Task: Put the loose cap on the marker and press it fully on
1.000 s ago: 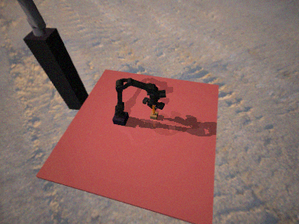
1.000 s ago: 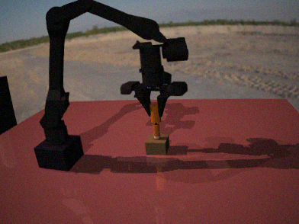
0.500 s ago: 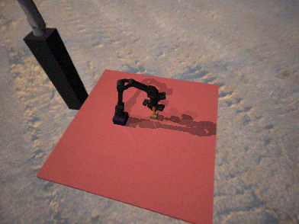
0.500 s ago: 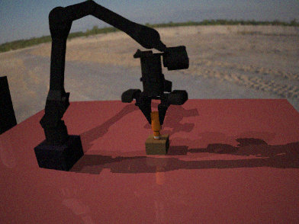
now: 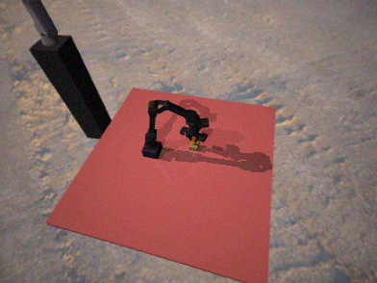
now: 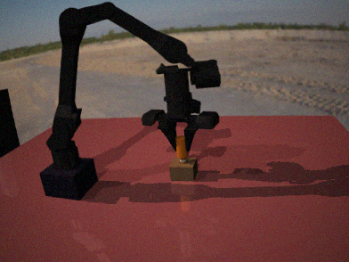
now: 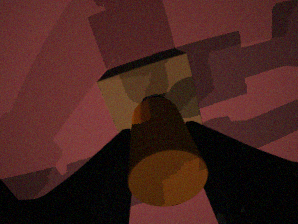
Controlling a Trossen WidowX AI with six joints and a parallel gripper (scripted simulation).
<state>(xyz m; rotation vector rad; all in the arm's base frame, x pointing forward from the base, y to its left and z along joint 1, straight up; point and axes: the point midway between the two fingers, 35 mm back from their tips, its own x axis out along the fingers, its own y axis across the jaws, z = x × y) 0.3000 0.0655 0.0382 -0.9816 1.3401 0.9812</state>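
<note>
Right now my gripper tip is 10 mm below the orange cap. From my gripper tip the other things lie so: tan holder block: 50 mm below.
</note>
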